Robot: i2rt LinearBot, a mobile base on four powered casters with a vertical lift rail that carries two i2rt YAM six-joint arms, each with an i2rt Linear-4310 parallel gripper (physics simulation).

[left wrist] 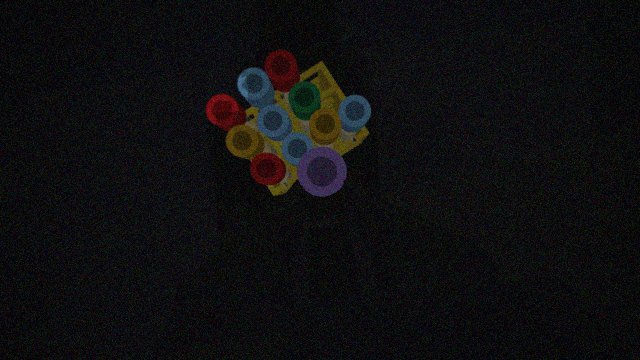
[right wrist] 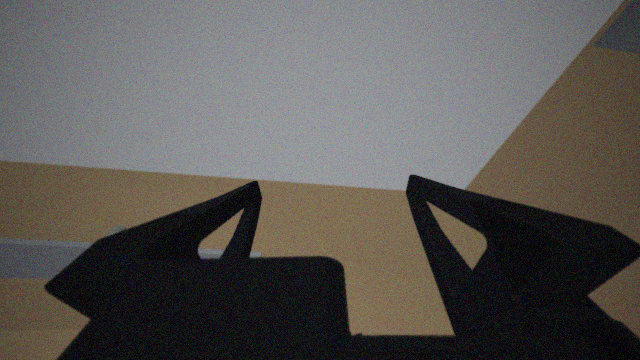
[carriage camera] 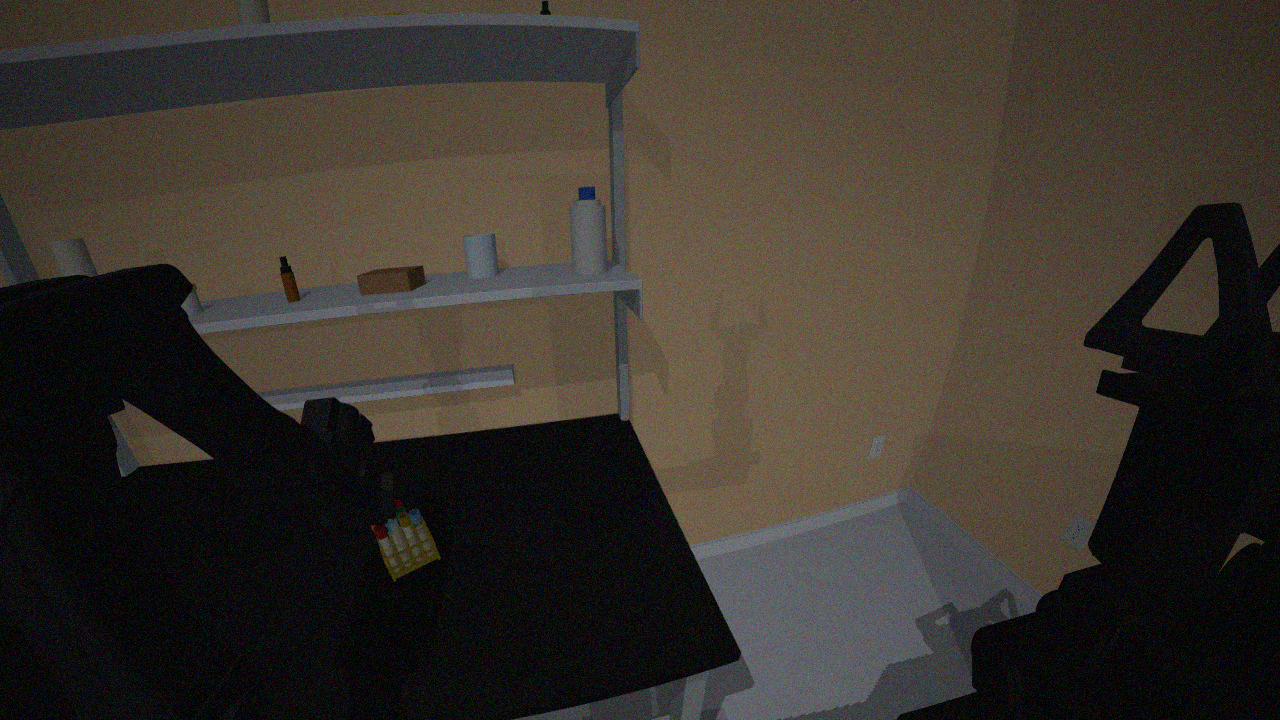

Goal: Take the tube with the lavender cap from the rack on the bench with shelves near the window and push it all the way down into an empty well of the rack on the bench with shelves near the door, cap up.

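Frame: origin at the left arm's base, x ahead, y left, z up, level; centimetres.
Seen in the pictures: left gripper, fingertip midpoint: (left wrist: 323, 187) (carriage camera: 386, 511); right gripper, fingertip midpoint: (right wrist: 332, 186) (carriage camera: 1271, 214).
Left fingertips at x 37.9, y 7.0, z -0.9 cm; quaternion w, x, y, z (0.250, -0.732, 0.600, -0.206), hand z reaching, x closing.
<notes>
Offsets run from my left fingertips to a thing's middle. "spot": to the spot under its first point. Level surfaces: height alone.
The lavender cap (left wrist: 321, 171) faces the left wrist camera, nearer and larger than the other caps, over the lower edge of the yellow rack @[dz -13.6, dx +4.6, dy +2.4 cm] (carriage camera: 413, 569) (left wrist: 277, 191). My left gripper (carriage camera: 386, 494) is shut on this tube, cap up, above the rack; its fingers are nearly lost in the dark. The tube's lower end is hidden, so I cannot tell whether it is in a well. The rack holds several tubes with red, light blue, orange and green caps. Empty wells @[spot: dz -10.7, dx +7.7, dy +0.3 cm] (left wrist: 327, 90) show at its upper right in the left wrist view. My right gripper (right wrist: 332, 186) is open and empty, raised away from the bench.
The rack stands on a black bench @[dz -16.4 cm] (carriage camera: 572, 546). Behind it, a shelf @[dz +29.3 cm] (carriage camera: 528, 284) carries a white bottle with a blue cap @[spot: dz +37.6, dx +36.3, dy -33.6 cm] (carriage camera: 588, 234), a white cup @[spot: dz +34.0, dx +38.8, dy -10.1 cm] (carriage camera: 480, 256), a brown box @[spot: dz +31.6, dx +28.7, dy +5.8 cm] (carriage camera: 390, 281) and an amber bottle @[spot: dz +33.3, dx +27.3, dy +27.6 cm] (carriage camera: 290, 282). A wall socket @[dz -52.6, dx +77.6, dy -150.1 cm] (carriage camera: 877, 446) is to the right.
</notes>
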